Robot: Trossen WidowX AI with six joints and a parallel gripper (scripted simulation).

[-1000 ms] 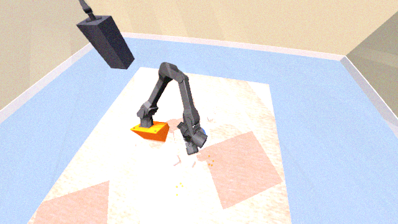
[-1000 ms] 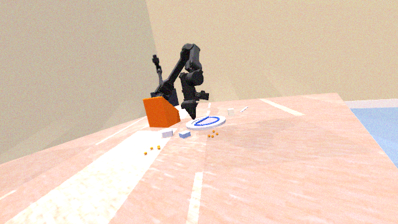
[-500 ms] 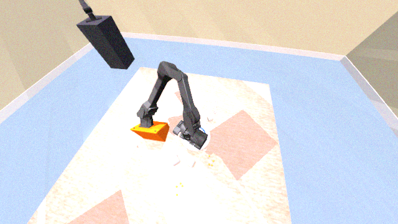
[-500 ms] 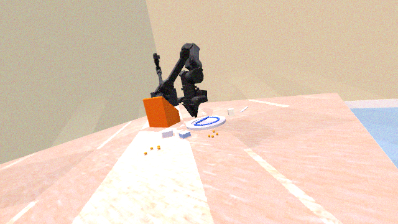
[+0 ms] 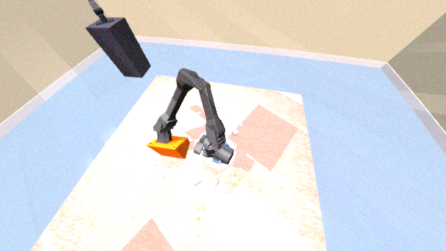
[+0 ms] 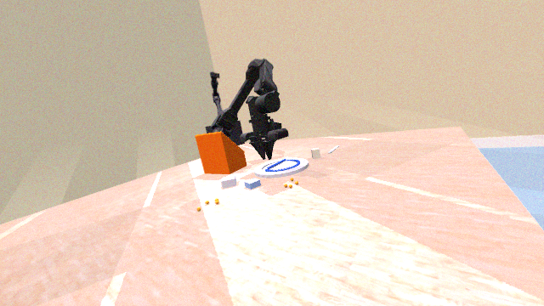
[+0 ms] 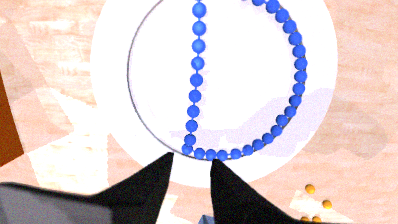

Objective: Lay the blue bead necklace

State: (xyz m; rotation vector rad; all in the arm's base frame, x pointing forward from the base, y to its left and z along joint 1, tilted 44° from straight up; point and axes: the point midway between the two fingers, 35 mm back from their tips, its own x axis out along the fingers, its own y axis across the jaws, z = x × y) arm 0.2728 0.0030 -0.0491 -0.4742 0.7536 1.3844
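The round white bead board is 50 mm to the left of my gripper tip, 40 mm below it and 20 mm ahead of it. Round my gripper tip: white block: 120 mm to the right, 80 mm behind, 40 mm below; then light blue cube: 120 mm to the right, 40 mm below, 20 mm ahead; then beige cube: 180 mm to the left, 110 mm ahead, 30 mm below.
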